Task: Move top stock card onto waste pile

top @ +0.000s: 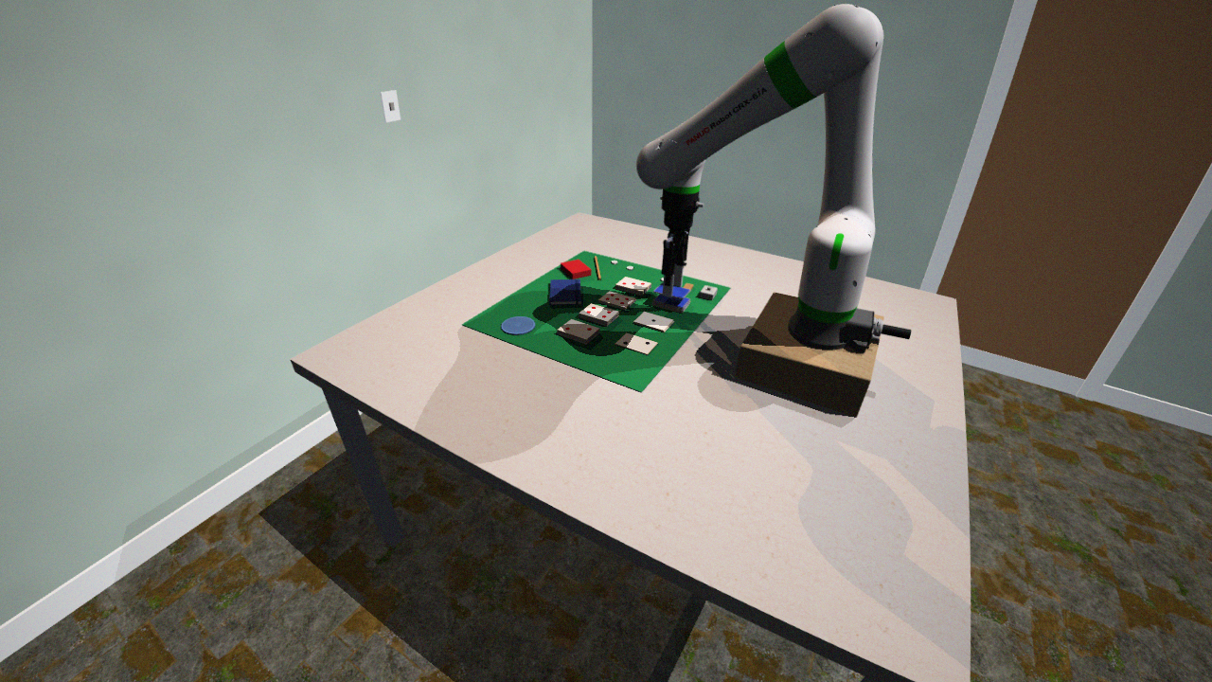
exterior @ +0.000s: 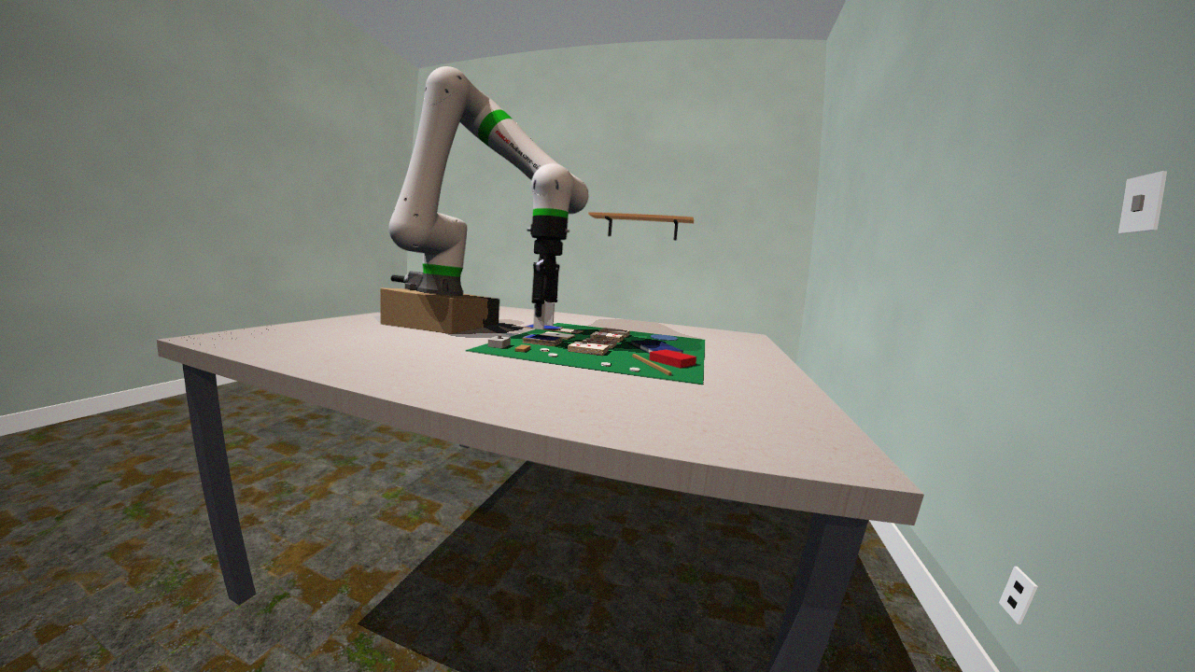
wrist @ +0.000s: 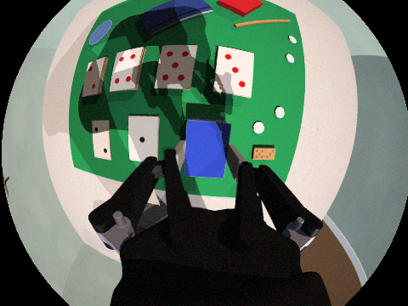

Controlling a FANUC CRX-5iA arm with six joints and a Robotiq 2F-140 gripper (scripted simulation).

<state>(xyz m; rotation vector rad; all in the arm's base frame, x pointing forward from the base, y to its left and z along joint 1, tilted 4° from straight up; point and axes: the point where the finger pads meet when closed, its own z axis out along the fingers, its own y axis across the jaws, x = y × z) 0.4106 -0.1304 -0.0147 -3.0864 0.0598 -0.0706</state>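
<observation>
My gripper is now 240 mm to the right of the black-pip card and 70 mm above it. From my hand the other things lie so: pencil: 300 mm ahead, 120 mm to the right, 70 mm below; red block: 350 mm ahead, 60 mm to the right, 60 mm below; mat: 160 mm ahead, 90 mm to the left, 80 mm below.
</observation>
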